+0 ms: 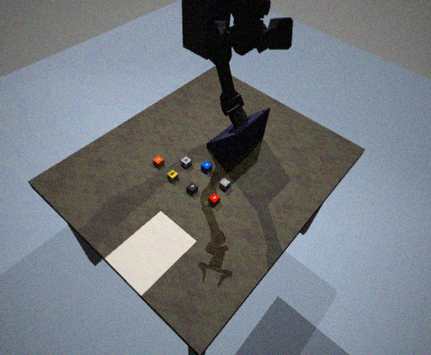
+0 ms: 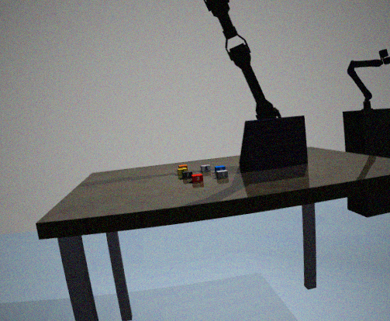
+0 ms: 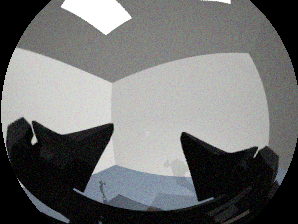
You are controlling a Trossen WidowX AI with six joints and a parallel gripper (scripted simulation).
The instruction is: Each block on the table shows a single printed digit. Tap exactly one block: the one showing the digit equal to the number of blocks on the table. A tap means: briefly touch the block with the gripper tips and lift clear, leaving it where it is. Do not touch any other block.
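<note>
Right now my gripper tip is 3 cm past the black block, 16 cm to the left of it and 69 cm above it. The rest, counted from my gripper tip: red block: 5 cm behind, 6 cm to the right, 69 cm below; grey block: 13 cm behind, 8 cm to the right, 69 cm below; blue block: 15 cm behind, 19 cm to the right, 69 cm below.
</note>
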